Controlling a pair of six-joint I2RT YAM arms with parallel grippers.
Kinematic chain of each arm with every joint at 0, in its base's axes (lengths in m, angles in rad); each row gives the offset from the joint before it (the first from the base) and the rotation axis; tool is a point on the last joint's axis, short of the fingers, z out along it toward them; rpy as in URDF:
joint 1: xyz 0 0 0.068 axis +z
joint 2: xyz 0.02 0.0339 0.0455 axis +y
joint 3: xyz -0.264 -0.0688 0 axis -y
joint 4: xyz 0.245 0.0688 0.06 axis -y
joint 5: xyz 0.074 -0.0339 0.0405 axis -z
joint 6: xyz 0.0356 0 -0.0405 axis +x
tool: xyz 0 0 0 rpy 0 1.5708 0
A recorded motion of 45 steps. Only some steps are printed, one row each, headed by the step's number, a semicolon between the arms.
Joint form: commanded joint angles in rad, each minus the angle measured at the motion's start. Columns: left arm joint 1, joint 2, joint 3, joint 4, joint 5, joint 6; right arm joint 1, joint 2, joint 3, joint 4, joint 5, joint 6.
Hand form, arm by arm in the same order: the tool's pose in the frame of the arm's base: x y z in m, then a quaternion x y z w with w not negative. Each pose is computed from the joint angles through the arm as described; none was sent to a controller.
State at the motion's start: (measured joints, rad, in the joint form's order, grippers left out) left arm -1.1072 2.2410 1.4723 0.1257 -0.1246 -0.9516; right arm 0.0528 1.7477 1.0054 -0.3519 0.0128 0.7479
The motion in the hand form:
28: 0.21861 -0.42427 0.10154 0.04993 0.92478 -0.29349 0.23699; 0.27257 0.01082 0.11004 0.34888 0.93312 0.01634 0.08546
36: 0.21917 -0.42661 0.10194 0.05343 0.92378 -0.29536 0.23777; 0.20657 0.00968 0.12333 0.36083 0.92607 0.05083 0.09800
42: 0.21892 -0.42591 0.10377 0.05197 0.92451 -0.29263 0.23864; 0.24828 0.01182 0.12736 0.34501 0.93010 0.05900 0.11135
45: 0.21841 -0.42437 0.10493 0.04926 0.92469 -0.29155 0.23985; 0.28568 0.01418 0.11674 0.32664 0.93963 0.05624 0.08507
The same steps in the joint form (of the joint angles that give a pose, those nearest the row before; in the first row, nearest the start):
28: 0.0040 0.0242 -0.0171 -0.1191 0.0146 0.0007; -0.0083 -0.0374 -0.2066 -0.1370 0.0239 0.0090
36: 0.0030 0.0305 -0.0056 -0.1198 0.0172 0.0067; -0.0083 -0.3471 -0.4497 -0.1531 -0.0265 0.0412
42: 0.0028 0.0248 -0.0058 -0.1293 0.0119 0.0051; -0.0084 -0.1992 -0.3043 -0.1197 -0.0347 0.0097
45: 0.0030 0.0174 -0.0134 -0.1298 0.0070 0.0013; -0.0083 -0.0190 -0.1542 -0.1413 -0.0541 -0.0302

